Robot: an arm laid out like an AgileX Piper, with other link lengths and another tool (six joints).
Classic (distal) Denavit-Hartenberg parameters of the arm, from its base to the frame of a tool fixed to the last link. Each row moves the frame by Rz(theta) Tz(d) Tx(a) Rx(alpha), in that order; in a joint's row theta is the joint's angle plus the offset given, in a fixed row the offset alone. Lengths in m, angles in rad.
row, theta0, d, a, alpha
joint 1, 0.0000, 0.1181, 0.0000, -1.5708
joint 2, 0.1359, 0.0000, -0.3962, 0.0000
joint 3, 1.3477, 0.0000, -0.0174, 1.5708
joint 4, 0.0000, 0.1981, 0.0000, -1.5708
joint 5, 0.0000, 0.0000, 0.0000, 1.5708
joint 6, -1.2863, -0.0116, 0.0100, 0.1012
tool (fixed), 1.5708, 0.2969, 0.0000, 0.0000
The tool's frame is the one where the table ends.
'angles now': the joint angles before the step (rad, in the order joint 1, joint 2, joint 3, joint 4, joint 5, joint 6). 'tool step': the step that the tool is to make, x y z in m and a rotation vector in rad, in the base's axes. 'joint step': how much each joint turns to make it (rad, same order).
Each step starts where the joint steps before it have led.
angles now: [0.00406, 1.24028, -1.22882, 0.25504, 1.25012, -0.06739]
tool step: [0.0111, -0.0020, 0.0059, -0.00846, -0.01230, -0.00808]
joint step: [0.00904, 0.02111, -0.03700, -0.01553, -0.00045, 0.01764]
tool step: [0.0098, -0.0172, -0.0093, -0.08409, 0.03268, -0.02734]
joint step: [0.05001, 0.04216, -0.01920, -0.11259, -0.00012, 0.07545]
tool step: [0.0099, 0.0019, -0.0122, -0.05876, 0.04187, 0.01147]
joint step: [0.08507, 0.05388, -0.01198, -0.08118, -0.00016, 0.07497]
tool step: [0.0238, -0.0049, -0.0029, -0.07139, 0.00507, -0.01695]
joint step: [0.06054, 0.06860, -0.05066, -0.09616, -0.00009, 0.08032]
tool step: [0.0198, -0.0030, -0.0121, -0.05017, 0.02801, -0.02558]
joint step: [0.03127, 0.07360, -0.02792, -0.06124, -0.00252, 0.06097]
